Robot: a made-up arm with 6 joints. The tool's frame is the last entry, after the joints. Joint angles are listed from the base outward. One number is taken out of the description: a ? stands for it. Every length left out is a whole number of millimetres.
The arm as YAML. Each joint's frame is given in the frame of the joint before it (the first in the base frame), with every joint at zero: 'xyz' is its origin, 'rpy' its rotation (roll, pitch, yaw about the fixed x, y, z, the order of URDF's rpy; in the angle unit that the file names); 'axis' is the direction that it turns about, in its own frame. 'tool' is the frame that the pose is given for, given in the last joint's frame.
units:
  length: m
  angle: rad
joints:
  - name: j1
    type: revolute
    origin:
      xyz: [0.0, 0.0, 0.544]
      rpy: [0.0, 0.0, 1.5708]
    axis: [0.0, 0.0, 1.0]
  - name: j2
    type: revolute
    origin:
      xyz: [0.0, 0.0, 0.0]
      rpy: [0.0, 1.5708, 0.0]
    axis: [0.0, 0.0, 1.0]
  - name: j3
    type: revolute
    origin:
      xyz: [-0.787, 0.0, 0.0]
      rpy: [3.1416, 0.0, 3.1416]
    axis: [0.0, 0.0, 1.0]
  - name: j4
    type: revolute
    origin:
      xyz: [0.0, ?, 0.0]
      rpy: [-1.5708, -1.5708, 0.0]
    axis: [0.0, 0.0, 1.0]
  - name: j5
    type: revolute
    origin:
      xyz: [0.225, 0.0, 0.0]
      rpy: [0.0, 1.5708, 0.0]
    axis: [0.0, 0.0, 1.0]
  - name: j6
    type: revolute
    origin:
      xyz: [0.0, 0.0, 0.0]
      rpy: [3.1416, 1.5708, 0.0]
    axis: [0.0, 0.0, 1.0]
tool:
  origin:
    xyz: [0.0, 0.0, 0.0]
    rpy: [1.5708, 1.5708, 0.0]
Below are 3 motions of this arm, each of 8 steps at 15 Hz.
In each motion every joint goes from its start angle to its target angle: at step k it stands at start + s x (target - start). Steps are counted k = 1, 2, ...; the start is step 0. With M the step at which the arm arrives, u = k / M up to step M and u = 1 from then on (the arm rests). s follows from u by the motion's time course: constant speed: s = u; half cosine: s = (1 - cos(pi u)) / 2; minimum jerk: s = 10 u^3 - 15 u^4 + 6 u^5.
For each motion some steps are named. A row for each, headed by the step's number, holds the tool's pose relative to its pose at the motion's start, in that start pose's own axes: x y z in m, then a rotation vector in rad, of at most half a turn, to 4 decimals.
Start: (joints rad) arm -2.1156 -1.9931 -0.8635 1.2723 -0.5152 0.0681
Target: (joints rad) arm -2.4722 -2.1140 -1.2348 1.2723 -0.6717 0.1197
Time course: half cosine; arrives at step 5
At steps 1, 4, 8:
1: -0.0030 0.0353 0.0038 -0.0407 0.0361 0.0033
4: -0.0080 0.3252 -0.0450 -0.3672 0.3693 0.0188
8: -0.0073 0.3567 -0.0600 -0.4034 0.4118 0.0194

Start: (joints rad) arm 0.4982 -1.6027 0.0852 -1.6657 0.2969 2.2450
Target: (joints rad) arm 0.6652 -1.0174 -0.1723 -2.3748 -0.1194 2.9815
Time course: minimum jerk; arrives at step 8
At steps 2, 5, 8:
2: 0.0237 0.0674 -0.0791 -0.0124 0.0617 0.0933
5: -0.0105 0.4589 -0.5119 0.0119 0.3185 0.5905
8: -0.1050 0.6124 -0.6664 0.0605 0.3929 0.7520

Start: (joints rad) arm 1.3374 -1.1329 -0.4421 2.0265 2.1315 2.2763
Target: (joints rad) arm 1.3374 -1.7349 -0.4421 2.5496 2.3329 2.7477
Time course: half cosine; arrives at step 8
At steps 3, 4, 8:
3: 0.0746 -0.0472 -0.1995 -0.1878 -0.1822 -0.1329
4: 0.1308 -0.0902 -0.3111 -0.2900 -0.2928 -0.2163
8: 0.3042 -0.2429 -0.5497 -0.5016 -0.5727 -0.4314

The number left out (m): -1.169
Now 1 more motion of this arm.
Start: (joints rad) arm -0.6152 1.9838 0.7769 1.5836 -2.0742 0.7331
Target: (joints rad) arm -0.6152 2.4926 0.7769 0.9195 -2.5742 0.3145
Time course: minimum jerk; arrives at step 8
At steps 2, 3, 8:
2: -0.0063 0.0411 0.0922 -0.0369 0.0187 0.0593
3: -0.0115 0.1206 0.2420 -0.1016 0.0668 0.1530
8: 0.0422 0.6035 0.7939 -0.4127 0.4690 0.4286

